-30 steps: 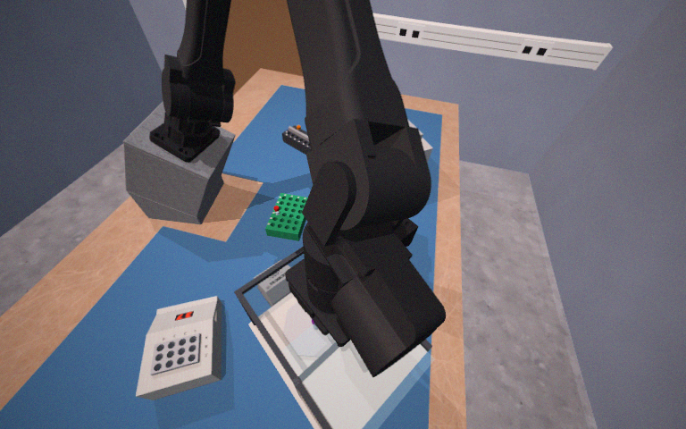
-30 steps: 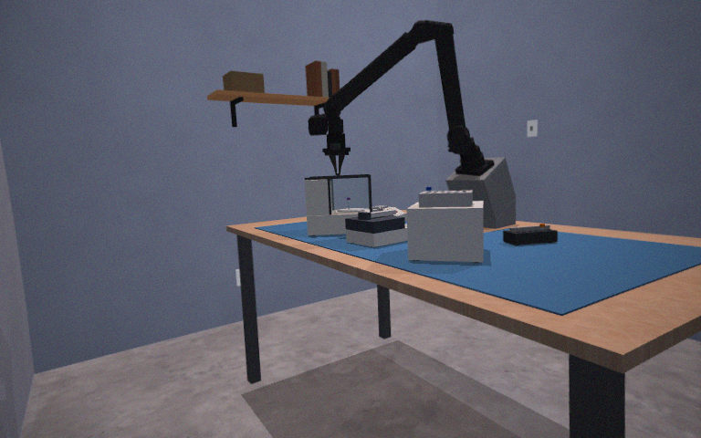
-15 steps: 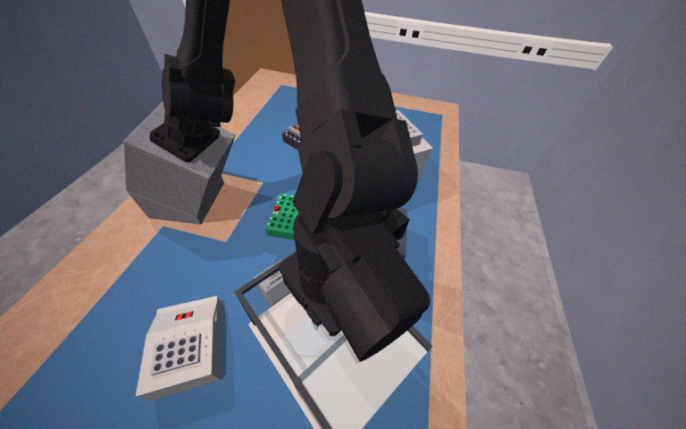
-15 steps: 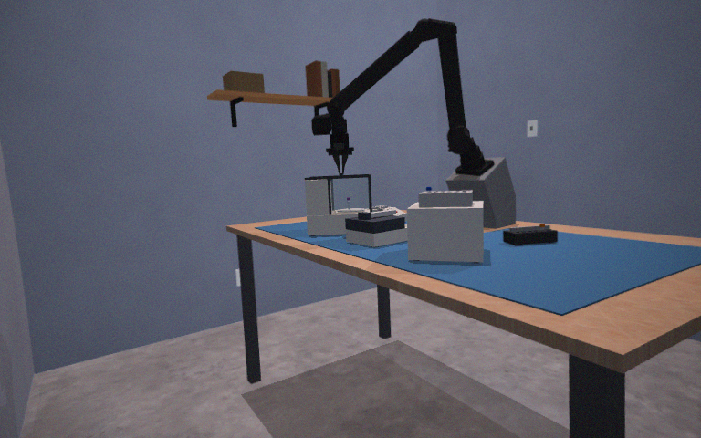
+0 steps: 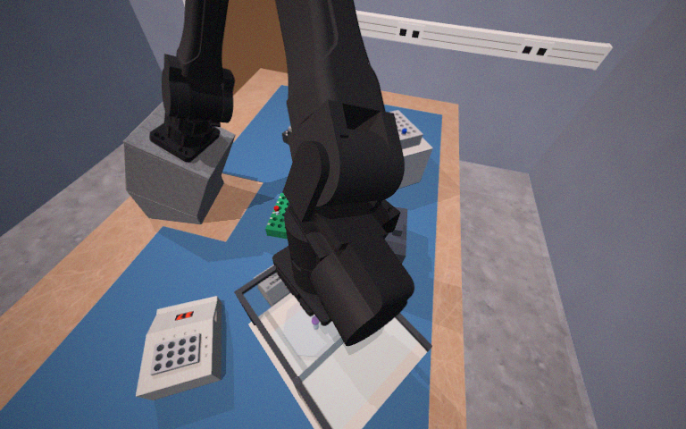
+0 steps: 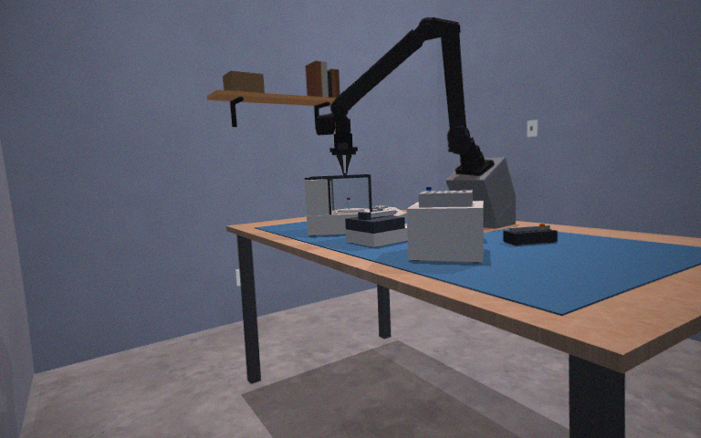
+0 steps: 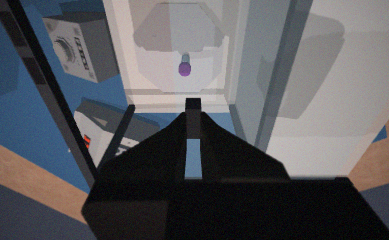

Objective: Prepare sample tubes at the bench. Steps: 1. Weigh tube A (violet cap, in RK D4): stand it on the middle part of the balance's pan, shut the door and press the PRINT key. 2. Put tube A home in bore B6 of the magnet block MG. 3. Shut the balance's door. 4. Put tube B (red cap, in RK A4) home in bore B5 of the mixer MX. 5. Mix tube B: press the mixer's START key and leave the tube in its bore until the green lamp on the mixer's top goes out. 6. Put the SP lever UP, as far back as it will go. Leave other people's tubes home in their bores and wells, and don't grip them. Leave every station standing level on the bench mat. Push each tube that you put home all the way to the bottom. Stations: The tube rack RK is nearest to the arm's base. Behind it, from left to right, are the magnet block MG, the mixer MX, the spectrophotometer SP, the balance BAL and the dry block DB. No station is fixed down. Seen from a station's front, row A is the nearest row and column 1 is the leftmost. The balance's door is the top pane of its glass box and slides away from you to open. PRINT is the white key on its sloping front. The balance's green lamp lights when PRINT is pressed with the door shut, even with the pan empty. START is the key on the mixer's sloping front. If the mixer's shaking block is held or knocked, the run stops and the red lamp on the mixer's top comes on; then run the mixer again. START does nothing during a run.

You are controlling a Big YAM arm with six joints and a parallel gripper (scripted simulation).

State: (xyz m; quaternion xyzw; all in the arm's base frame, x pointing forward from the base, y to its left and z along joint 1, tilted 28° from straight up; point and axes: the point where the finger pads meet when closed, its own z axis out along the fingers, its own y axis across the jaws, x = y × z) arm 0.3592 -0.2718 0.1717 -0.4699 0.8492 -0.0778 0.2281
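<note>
The white print key lies 15 cm below my hand, 14 cm behind it and 8 cm to the left of it. The rest, counted from my hand: dry block DB: 24 cm behind, 19 cm below, 8 cm to the right; SP lever: 27 cm to the left, 13 cm below, 2 cm ahead; balance door: 2 cm ahead, 1 cm to the right, 1 cm below.
</note>
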